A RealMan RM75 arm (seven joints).
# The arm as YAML. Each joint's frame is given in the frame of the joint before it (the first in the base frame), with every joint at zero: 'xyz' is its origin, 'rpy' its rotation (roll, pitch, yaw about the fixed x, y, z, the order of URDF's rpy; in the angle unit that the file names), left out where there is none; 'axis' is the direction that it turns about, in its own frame. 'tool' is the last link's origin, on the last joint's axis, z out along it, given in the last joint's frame.
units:
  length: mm
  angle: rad
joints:
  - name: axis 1
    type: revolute
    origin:
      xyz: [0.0, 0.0, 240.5]
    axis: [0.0, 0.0, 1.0]
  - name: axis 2
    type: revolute
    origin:
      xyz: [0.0, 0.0, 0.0]
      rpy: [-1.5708, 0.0, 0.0]
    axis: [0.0, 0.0, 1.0]
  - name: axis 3
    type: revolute
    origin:
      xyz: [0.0, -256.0, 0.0]
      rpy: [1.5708, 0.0, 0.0]
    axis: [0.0, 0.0, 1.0]
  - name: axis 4
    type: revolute
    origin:
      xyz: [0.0, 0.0, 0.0]
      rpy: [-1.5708, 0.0, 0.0]
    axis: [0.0, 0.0, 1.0]
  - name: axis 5
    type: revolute
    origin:
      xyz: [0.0, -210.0, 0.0]
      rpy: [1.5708, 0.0, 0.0]
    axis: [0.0, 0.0, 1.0]
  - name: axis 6
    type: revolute
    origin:
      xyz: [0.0, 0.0, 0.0]
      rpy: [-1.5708, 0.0, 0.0]
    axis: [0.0, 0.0, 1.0]
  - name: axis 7
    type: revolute
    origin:
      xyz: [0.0, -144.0, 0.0]
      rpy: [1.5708, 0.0, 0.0]
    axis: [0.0, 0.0, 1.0]
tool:
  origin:
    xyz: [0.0, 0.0, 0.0]
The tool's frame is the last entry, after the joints.
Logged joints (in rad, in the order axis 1, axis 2, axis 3, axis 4, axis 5, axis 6, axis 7), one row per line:
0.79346 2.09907 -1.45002 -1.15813 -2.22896 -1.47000 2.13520
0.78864 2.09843 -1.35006 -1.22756 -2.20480 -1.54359 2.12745
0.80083 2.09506 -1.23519 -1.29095 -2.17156 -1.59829 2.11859
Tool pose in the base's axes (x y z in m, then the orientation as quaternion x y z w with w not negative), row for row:
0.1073 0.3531 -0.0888 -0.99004 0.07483 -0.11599 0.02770
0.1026 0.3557 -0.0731 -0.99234 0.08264 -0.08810 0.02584
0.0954 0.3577 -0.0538 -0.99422 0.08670 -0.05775 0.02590
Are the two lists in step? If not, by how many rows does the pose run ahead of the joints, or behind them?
The pose runs 2 rows behind the joints: the pose in row i belongs to the joints in row i - 2.
